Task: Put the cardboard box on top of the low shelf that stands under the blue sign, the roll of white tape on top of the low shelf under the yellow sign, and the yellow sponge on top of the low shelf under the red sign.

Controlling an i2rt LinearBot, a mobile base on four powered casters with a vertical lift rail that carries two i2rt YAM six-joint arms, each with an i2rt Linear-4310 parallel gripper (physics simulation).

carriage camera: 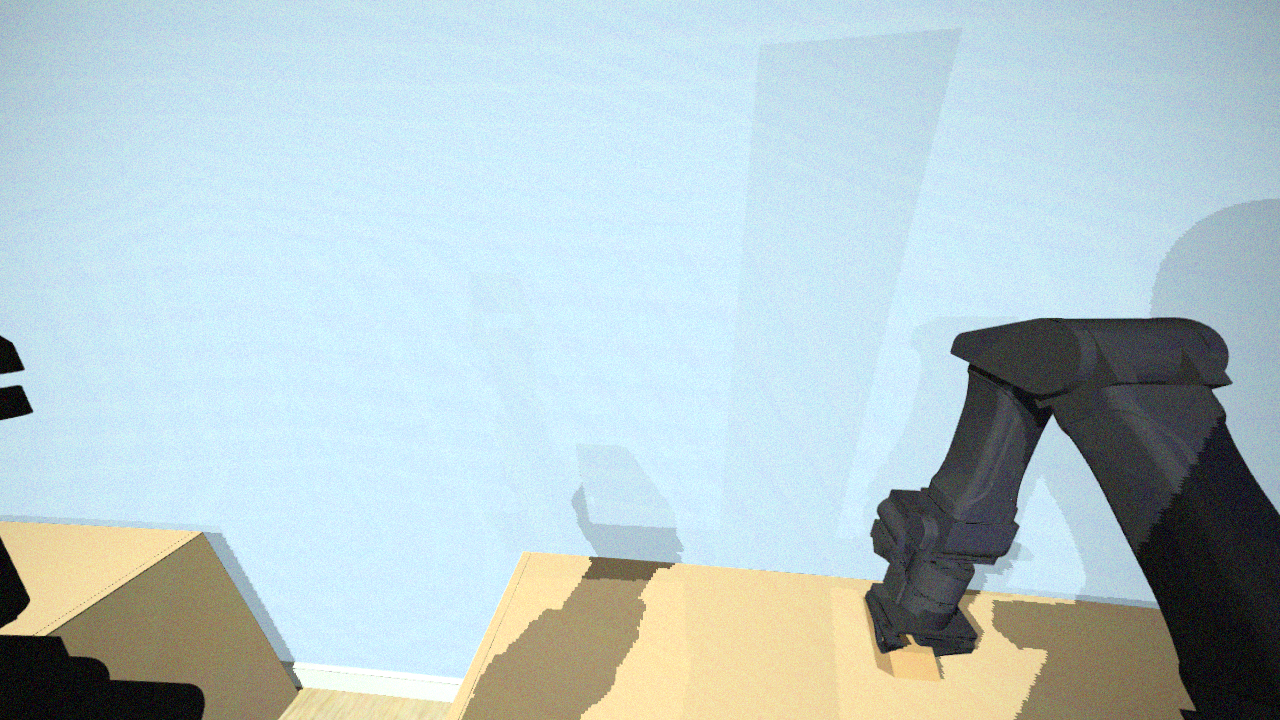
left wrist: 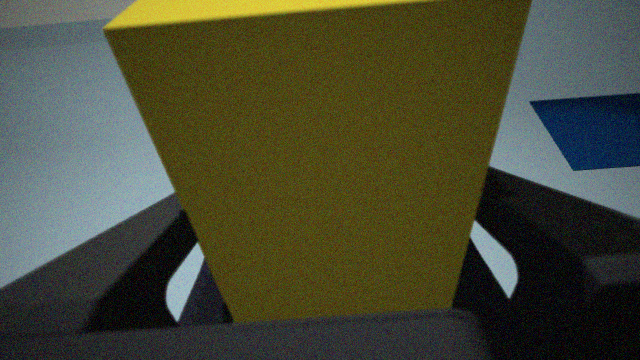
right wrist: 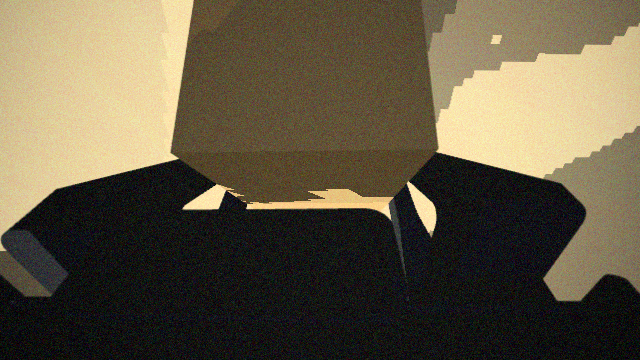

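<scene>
The cardboard box is between the fingers of my right gripper, which is shut on it. They are low over the wide low shelf; whether the box touches its top I cannot tell. The yellow sponge is between the fingers of my left gripper, which is shut on it. The blue sign shows on the wall at the right of the left wrist view. The white tape and the yellow and red signs do not show.
A second low shelf stands at the left of the carriage view, with a gap of floor between the two. A light blue wall rises behind both. Dark parts of my left arm show at the lower left.
</scene>
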